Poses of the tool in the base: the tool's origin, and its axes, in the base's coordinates. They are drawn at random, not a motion.
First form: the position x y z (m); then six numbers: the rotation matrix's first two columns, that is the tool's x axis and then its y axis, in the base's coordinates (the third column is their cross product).
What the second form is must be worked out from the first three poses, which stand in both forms.
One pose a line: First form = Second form
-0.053, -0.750, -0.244, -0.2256, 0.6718, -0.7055, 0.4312, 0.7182, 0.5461 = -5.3, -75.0, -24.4, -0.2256, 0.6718, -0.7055, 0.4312, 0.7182, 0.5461
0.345, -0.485, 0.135, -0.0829, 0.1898, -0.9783, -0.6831, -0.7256, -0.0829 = 34.5, -48.5, 13.5, -0.0829, 0.1898, -0.9783, -0.6831, -0.7256, -0.0829
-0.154, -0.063, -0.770, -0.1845, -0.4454, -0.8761, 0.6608, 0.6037, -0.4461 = -15.4, -6.3, -77.0, -0.1845, -0.4454, -0.8761, 0.6608, 0.6037, -0.4461
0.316, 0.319, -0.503, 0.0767, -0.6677, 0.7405, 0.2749, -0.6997, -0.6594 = 31.6, 31.9, -50.3, 0.0767, -0.6677, 0.7405, 0.2749, -0.6997, -0.6594
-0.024, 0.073, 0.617, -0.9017, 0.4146, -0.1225, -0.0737, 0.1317, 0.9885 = -2.4, 7.3, 61.7, -0.9017, 0.4146, -0.1225, -0.0737, 0.1317, 0.9885
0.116, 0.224, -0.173, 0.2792, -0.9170, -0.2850, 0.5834, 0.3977, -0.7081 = 11.6, 22.4, -17.3, 0.2792, -0.9170, -0.2850, 0.5834, 0.3977, -0.7081
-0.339, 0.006, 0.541, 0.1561, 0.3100, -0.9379, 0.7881, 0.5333, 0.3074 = -33.9, 0.6, 54.1, 0.1561, 0.3100, -0.9379, 0.7881, 0.5333, 0.3074
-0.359, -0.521, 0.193, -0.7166, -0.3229, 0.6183, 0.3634, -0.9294, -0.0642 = -35.9, -52.1, 19.3, -0.7166, -0.3229, 0.6183, 0.3634, -0.9294, -0.0642
